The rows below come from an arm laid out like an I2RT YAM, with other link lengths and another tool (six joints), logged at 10 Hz.
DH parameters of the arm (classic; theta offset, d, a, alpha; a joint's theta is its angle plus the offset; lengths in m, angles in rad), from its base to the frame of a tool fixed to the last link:
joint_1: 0 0.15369 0.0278 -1.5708
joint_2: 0 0 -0.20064 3.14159
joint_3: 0.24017 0 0.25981 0
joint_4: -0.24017 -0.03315 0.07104 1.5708
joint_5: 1.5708 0.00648 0 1.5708
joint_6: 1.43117 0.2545 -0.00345 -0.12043
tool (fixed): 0 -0.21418 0 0
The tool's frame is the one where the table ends.
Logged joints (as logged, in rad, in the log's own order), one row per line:
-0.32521 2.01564 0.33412 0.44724 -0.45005 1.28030
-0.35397 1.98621 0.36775 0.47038 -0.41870 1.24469
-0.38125 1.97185 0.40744 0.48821 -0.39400 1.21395
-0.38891 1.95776 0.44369 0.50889 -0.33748 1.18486
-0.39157 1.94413 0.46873 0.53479 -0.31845 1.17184
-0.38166 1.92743 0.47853 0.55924 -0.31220 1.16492
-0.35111 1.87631 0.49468 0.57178 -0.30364 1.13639
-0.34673 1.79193 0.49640 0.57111 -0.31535 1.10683
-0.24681 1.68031 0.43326 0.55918 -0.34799 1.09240
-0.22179 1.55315 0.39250 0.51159 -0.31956 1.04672
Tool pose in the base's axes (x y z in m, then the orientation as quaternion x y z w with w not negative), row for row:
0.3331 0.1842 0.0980 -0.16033 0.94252 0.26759 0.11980
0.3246 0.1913 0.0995 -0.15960 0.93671 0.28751 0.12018
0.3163 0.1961 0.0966 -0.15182 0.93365 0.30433 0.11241
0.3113 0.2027 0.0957 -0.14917 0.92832 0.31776 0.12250
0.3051 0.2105 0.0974 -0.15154 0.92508 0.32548 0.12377
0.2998 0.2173 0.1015 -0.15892 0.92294 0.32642 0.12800
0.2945 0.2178 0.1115 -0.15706 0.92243 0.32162 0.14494
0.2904 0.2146 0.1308 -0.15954 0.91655 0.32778 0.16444
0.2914 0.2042 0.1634 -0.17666 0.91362 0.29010 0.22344
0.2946 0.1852 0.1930 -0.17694 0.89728 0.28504 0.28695
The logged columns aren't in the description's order. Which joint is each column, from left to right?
Columns, left to right: joint_5, joint_2, joint_6, joint_1, joint_4, joint_3.
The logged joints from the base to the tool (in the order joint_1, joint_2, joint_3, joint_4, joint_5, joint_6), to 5 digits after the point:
0.44724 2.01564 1.28030 -0.45005 -0.32521 0.33412
0.47038 1.98621 1.24469 -0.41870 -0.35397 0.36775
0.48821 1.97185 1.21395 -0.39400 -0.38125 0.40744
0.50889 1.95776 1.18486 -0.33748 -0.38891 0.44369
0.53479 1.94413 1.17184 -0.31845 -0.39157 0.46873
0.55924 1.92743 1.16492 -0.31220 -0.38166 0.47853
0.57178 1.87631 1.13639 -0.30364 -0.35111 0.49468
0.57111 1.79193 1.10683 -0.31535 -0.34673 0.49640
0.55918 1.68031 1.09240 -0.34799 -0.24681 0.43326
0.51159 1.55315 1.04672 -0.31956 -0.22179 0.39250

